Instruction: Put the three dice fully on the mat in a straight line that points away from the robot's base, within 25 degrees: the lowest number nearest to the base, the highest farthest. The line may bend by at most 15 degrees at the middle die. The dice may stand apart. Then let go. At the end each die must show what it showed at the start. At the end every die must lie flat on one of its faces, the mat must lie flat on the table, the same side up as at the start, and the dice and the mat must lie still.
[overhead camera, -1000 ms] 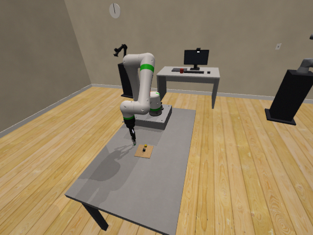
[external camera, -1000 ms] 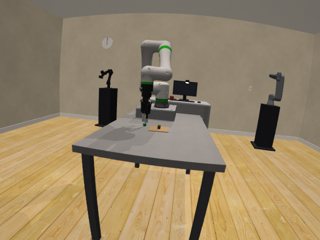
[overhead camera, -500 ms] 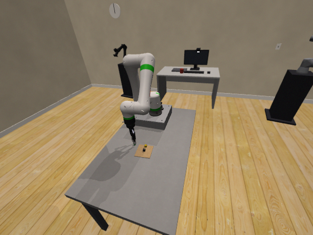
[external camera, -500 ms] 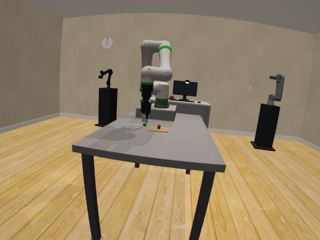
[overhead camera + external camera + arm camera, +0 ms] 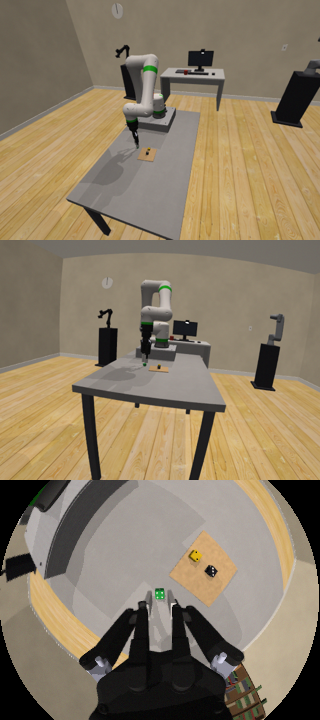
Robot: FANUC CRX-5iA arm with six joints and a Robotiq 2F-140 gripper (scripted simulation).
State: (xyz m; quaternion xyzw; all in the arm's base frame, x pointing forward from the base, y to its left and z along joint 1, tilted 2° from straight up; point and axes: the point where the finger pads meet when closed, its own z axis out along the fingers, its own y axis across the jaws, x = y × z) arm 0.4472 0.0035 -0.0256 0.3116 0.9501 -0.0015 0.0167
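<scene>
The green die is 50 mm below my hand. Also, from my hand: tan mat: 130 mm to the left, 60 mm below, 30 mm ahead; then black die: 130 mm to the left, 50 mm below, 30 mm ahead; then yellow die: 110 mm to the left, 50 mm below, 20 mm behind.
</scene>
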